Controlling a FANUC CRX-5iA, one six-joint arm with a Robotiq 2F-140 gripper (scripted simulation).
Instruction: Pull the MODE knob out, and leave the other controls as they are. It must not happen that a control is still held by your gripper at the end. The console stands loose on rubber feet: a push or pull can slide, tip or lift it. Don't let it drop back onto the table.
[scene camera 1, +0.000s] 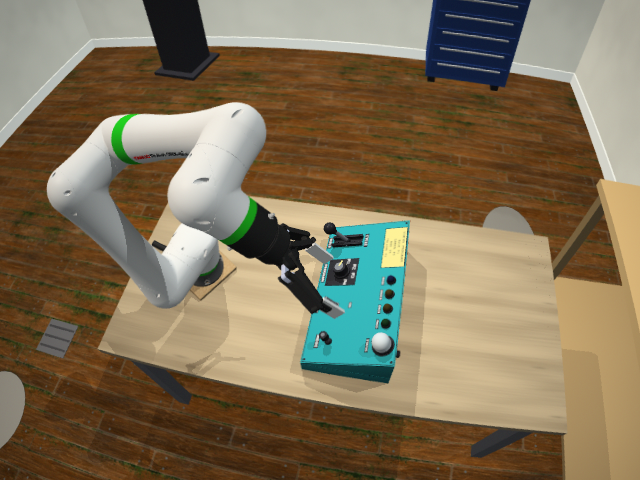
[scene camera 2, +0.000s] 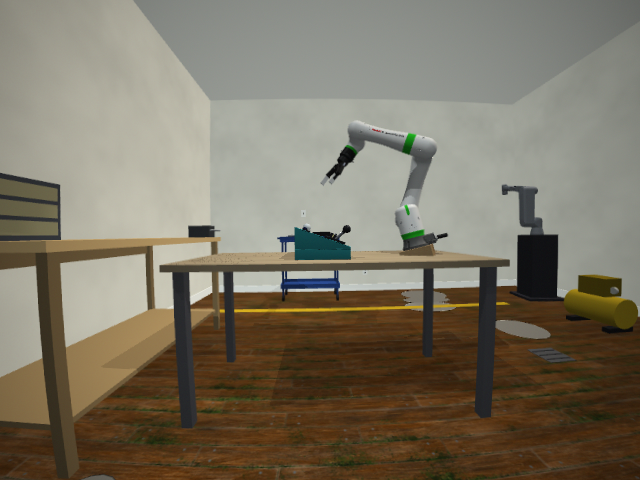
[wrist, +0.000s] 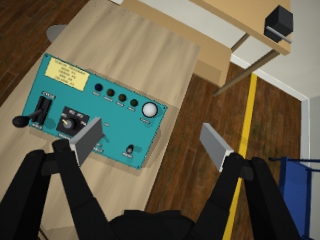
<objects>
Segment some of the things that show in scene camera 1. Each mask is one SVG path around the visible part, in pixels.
The gripper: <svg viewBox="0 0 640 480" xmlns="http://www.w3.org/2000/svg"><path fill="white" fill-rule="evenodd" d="M278 224L277 233L271 245L264 253L255 258L264 264L276 265L281 270L281 276L278 277L279 282L285 285L311 314L320 310L334 319L344 314L344 309L321 297L305 274L305 268L300 262L298 251L305 249L307 253L323 264L334 259L333 255L315 243L315 237L309 238L310 233L308 231L292 228L284 223Z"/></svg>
A teal console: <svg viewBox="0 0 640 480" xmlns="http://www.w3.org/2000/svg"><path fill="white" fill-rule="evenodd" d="M410 221L336 227L331 222L324 225L324 232L329 235L326 251L333 255L334 259L322 265L317 291L322 298L324 297L345 309L345 313L335 319L320 310L311 314L300 361L301 366L305 370L389 383L396 358L400 357L397 344Z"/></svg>
</objects>
